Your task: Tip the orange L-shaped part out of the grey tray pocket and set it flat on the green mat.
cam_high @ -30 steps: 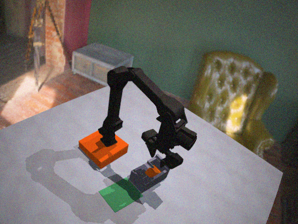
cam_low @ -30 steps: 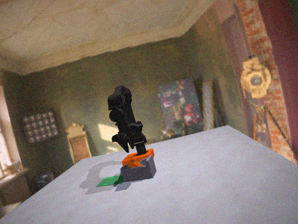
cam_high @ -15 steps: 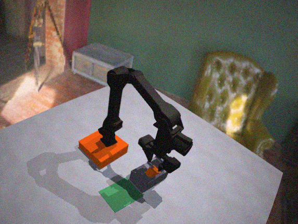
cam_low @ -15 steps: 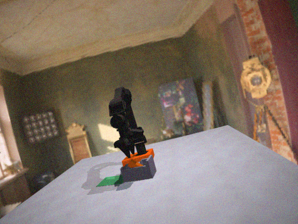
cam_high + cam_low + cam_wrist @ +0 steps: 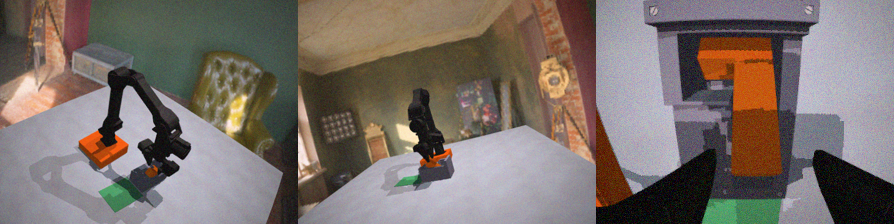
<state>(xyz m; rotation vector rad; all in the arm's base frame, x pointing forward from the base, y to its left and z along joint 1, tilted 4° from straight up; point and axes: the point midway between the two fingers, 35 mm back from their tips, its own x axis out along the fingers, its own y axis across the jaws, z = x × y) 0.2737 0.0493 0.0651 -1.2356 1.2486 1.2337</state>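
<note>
Right now my gripper tip is 20 mm past the orange L-shaped part, 30 mm to the right of it and 60 mm above it. From my gripper tip the other things lie so: green mat: 10 mm behind, 150 mm to the right, 110 mm below.
</note>
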